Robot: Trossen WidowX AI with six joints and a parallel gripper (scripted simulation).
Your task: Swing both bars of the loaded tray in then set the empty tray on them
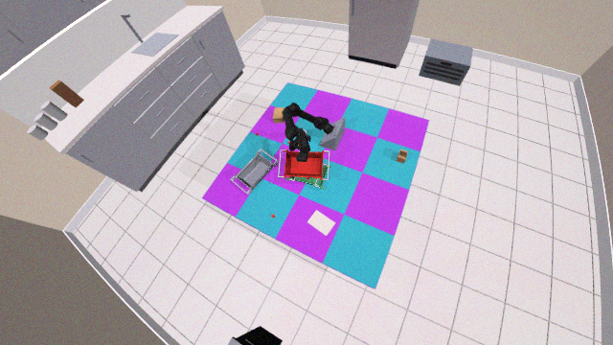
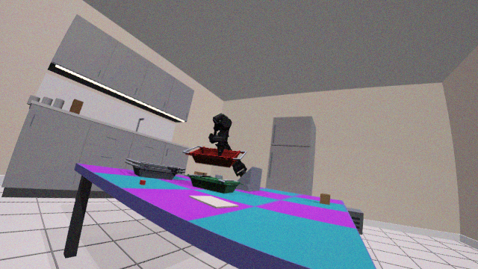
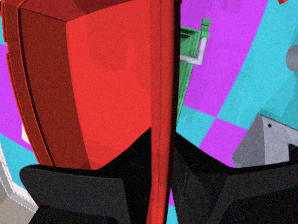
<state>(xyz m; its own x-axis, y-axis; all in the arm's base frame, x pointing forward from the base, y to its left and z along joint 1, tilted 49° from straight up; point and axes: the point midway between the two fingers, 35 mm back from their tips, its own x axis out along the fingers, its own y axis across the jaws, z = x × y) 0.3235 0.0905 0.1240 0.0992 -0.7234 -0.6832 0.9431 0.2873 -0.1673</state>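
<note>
Right now my gripper tip is 7 cm short of the red tray, 2 cm to the right of it and 1 cm below it. The rest, counted from my gripper tip: white flat plate: 31 cm ahead, 23 cm to the left, 18 cm below.
</note>
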